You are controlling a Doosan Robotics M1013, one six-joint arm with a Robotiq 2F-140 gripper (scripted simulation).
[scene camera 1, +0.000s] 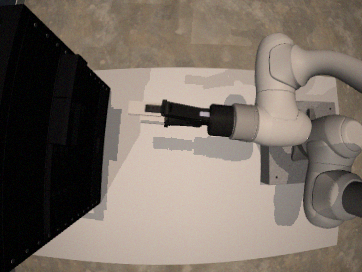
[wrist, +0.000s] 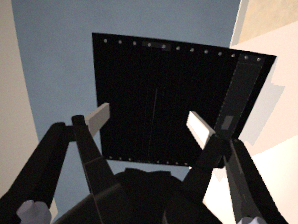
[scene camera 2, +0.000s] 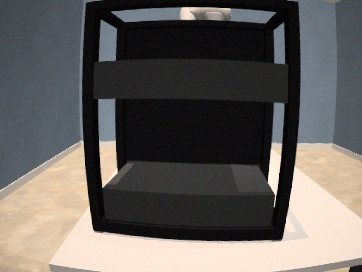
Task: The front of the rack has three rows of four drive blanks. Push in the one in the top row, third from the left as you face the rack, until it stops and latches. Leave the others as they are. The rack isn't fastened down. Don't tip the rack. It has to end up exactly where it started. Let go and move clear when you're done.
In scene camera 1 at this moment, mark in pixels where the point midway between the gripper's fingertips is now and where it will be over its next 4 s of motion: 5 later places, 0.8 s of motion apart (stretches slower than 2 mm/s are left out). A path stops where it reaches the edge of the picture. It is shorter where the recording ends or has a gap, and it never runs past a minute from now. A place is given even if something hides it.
My gripper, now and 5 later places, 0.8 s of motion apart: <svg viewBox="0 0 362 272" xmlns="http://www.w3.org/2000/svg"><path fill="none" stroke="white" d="M135 113L94 130L82 131L85 123L73 122L66 121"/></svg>
